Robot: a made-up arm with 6 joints.
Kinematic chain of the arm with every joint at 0, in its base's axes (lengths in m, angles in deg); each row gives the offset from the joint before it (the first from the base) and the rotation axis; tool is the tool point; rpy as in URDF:
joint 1: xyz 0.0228 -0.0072 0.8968 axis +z
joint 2: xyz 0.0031 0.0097 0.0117 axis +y
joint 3: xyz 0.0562 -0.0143 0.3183 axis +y
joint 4: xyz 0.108 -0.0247 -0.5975 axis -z
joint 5: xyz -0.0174 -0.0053 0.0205 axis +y
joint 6: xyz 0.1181 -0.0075 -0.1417 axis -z
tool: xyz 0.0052 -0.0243 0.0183 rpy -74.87 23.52 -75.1
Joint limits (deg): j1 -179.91..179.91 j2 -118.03..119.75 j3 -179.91..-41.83 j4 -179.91..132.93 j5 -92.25..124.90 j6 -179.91..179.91
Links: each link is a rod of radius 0.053 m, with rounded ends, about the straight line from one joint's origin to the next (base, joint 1, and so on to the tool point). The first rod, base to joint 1, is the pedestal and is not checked.
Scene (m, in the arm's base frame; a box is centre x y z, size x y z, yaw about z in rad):
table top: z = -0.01
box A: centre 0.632 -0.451 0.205 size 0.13 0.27 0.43 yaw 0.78
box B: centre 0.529 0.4 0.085 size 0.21 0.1 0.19 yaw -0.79
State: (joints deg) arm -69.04 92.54 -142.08 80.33 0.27 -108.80
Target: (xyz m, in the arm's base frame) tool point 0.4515 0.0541 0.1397
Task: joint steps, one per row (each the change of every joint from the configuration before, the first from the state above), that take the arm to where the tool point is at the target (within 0.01 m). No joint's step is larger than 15 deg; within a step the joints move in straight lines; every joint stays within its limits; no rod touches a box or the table.
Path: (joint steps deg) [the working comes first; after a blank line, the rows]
Joints at the target: 19.63 83.46 -82.34 85.57 24.71 -111.01
Straight joint move there: touches box A.

1: 8.99 -10.81 13.59 1.98 -0.56 -0.18
2: 8.99 -10.81 13.59 1.99 -0.56 -0.18
3: 8.99 -10.81 13.59 1.98 -0.56 -0.18
4: 8.99 -10.82 13.59 1.99 -0.56 -0.18
5: 8.99 -10.81 13.58 1.98 -0.56 -0.19
6: 10.93 11.25 -2.05 -1.17 6.81 -0.32
7: 10.93 11.24 -2.05 -1.17 6.81 -0.33
8: 10.93 11.24 -2.05 -1.17 6.81 -0.32
9: 10.93 11.25 -2.05 -1.17 6.81 -0.33

